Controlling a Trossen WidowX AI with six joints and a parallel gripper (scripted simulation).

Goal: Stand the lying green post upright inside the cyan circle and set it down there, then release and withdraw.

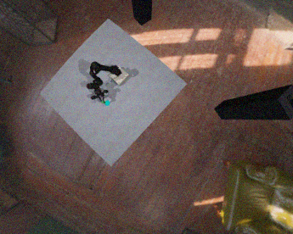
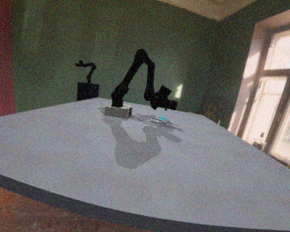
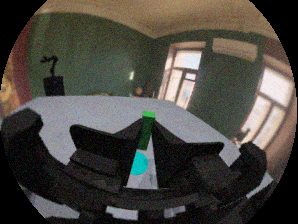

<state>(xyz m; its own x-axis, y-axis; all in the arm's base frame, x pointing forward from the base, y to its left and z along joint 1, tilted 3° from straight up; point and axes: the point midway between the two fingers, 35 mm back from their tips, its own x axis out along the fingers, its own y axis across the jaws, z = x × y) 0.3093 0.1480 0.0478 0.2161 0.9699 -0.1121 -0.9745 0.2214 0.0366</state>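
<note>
Now: gripper tip 12 cm above the cyan circle and 1 cm past it. Also, from my gripper tip: green post 2 cm below.
</note>
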